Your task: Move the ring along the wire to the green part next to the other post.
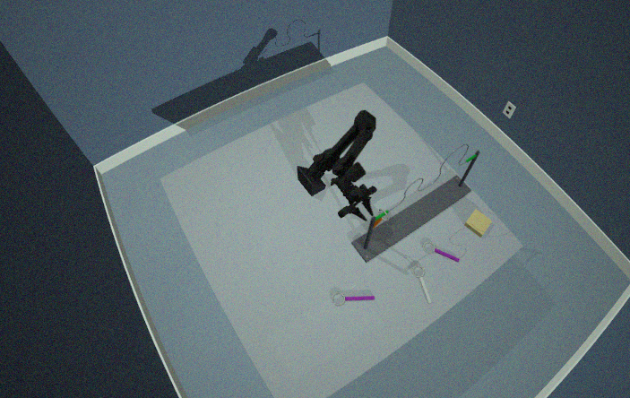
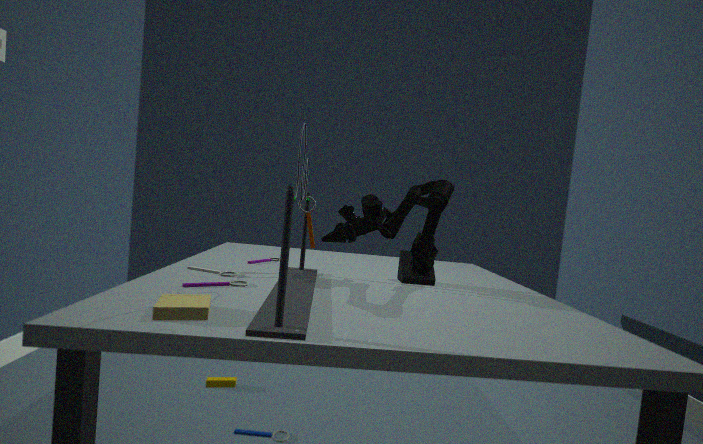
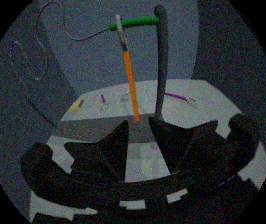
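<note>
Right now the orange-handled ring is 70 mm above my gripper tip and 60 mm ahead of it. From my gripper tip the other things lie so: yellow block: 610 mm below, 330 mm ahead, 220 mm to the right; blue-handled ring: 620 mm below, 120 mm ahead, 90 mm to the left; white-handled ring: 330 mm ahead, 120 mm below, 40 mm to the left.
</note>
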